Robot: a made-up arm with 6 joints.
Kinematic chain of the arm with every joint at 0, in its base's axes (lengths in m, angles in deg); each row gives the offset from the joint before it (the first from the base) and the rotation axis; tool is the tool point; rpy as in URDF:
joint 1: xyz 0 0 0.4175 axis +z
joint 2: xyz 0 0 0 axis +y
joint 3: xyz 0.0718 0 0.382 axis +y
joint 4: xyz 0.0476 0 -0.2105 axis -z
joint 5: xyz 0 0 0 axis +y
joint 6: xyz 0.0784 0 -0.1 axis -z
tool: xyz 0 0 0 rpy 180 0 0
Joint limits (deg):
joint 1: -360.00..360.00
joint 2: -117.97..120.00
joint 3: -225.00..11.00
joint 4: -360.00..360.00
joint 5: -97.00..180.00
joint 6: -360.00..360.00
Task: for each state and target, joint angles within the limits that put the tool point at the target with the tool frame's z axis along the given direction. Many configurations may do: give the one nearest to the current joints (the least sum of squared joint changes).
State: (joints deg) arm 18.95 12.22 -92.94 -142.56 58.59 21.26
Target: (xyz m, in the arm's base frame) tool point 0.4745 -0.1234 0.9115 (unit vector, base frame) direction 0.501 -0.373 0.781
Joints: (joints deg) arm -14.74 17.95 -127.11 -156.92 36.52 21.26
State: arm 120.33 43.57 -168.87 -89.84 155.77 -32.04
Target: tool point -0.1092 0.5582 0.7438 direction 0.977 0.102 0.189
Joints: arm 112.76 40.23 -132.26 -101.94 106.08 -32.04
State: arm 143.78 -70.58 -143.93 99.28 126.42 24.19
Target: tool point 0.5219 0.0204 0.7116 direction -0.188 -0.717 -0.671
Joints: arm 195.81 -71.19 -146.81 100.35 139.51 24.19
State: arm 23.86 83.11 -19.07 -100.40 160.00 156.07
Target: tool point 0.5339 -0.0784 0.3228 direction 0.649 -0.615 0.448
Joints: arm 0.25 59.31 -66.48 -138.46 111.34 156.07
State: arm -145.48 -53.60 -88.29 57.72 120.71 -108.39
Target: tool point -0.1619 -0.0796 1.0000 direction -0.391 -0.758 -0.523
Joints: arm -183.75 -14.99 -125.83 52.76 100.96 -108.39
